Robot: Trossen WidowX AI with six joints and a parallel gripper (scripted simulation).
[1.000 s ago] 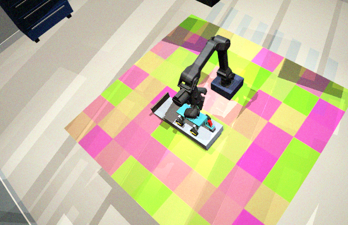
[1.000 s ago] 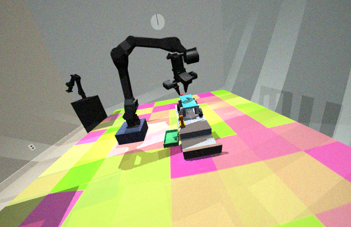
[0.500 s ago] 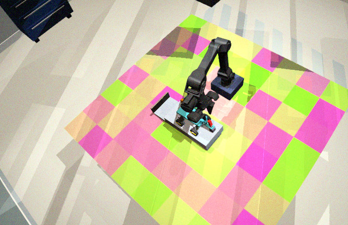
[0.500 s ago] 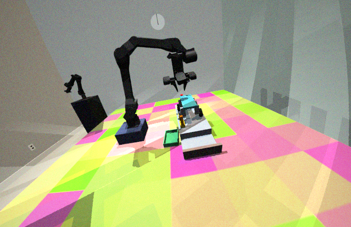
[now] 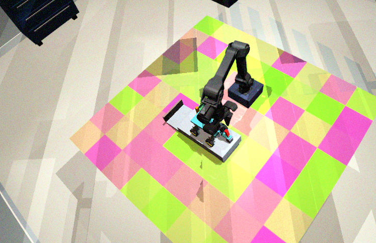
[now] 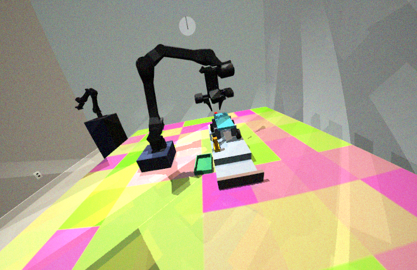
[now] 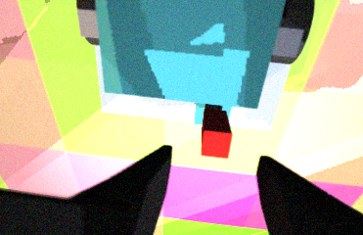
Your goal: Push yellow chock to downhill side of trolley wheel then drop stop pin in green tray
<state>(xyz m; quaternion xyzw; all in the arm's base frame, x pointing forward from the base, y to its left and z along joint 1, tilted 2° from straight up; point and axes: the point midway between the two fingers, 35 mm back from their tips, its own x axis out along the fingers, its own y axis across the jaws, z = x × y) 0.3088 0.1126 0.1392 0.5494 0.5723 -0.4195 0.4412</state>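
Right now my gripper tip is 20 mm to the right of the red-headed stop pin and 50 mm above it. Round my gripper tip: trolley 20 mm ahead, 90 mm to the right, 70 mm below; yellow chock 30 mm behind, 190 mm to the right, 100 mm below.
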